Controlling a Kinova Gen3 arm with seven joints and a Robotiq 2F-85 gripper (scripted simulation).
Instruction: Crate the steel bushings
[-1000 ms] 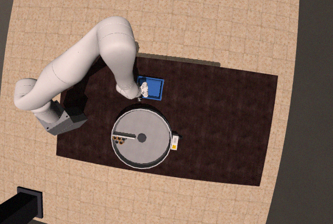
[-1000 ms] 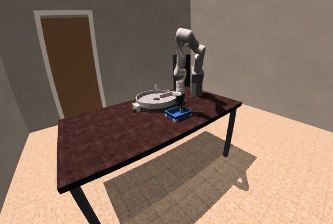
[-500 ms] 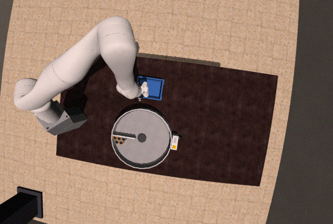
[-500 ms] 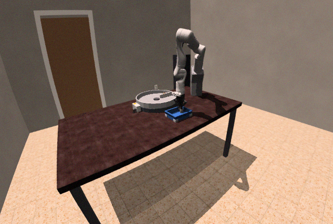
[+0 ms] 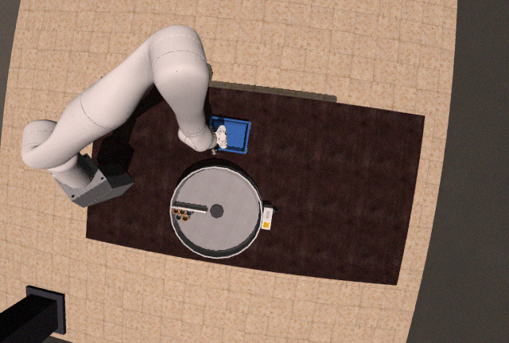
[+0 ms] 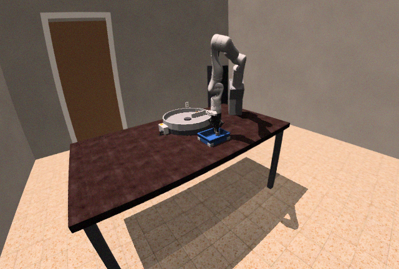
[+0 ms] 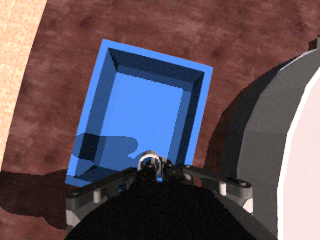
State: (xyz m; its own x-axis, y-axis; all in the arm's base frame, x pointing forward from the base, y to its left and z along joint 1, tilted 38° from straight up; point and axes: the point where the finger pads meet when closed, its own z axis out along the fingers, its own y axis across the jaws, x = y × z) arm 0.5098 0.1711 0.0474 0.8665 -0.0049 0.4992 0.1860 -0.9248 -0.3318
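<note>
The blue crate is 5 cm ahead of my hand, 3 cm to the left of it and 2 cm below it. Round my hand: round grey turning table (32 cm to the right, 3 cm ahead, 1 cm above).
</note>
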